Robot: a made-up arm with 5 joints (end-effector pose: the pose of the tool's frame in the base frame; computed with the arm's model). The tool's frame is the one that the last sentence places. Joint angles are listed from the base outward.
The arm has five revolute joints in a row. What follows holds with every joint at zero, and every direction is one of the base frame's. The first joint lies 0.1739 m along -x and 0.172 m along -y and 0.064 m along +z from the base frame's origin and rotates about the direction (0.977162, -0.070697, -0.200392). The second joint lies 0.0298 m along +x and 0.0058 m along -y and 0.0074 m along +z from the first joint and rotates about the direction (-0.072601, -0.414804, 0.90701). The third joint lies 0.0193 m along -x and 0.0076 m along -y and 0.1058 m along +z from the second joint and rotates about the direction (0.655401, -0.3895, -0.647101). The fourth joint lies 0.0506 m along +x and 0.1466 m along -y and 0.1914 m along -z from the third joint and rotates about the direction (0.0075, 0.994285, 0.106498). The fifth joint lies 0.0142 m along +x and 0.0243 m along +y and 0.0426 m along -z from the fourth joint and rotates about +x. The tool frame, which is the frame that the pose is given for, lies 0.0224 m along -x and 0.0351 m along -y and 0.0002 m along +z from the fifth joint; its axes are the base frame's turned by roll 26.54, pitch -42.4 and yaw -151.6 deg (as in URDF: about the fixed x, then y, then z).
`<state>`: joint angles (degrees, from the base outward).
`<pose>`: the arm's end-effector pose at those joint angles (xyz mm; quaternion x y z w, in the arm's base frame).
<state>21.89 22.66 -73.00 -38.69 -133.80</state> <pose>-15.7 -336.5 25.9 -0.1921 0.8955 0.0928 0.3906</pose>
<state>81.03 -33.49 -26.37 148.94 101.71</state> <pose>-228.7 -221.2 -81.7 -0.7785 0.5264 0.3214 0.1167</pose>
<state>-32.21 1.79 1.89 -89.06 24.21</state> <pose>-33.9 -349.9 67.3 0.4293 -0.4865 -0.7068 0.2819</pose>
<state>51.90 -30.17 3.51 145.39 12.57</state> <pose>-239.6 -228.4 -79.8 -0.5025 0.4999 0.1556 0.6880</pose>
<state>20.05 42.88 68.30 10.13 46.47</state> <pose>-23.5 -67.8 -29.3 0.2726 0.5143 -0.7058 0.4038</pose>
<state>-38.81 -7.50 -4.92 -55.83 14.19</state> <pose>-77.0 -377.8 81.6 0.0708 -0.5972 -0.7564 0.2573</pose>
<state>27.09 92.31 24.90 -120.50 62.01</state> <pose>16.9 -135.4 138.7 0.9641 0.2130 -0.0361 0.1546</pose>
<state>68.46 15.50 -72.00 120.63 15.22</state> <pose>-51.6 -366.3 -64.6 -0.8310 -0.1633 -0.1344 0.5144</pose>
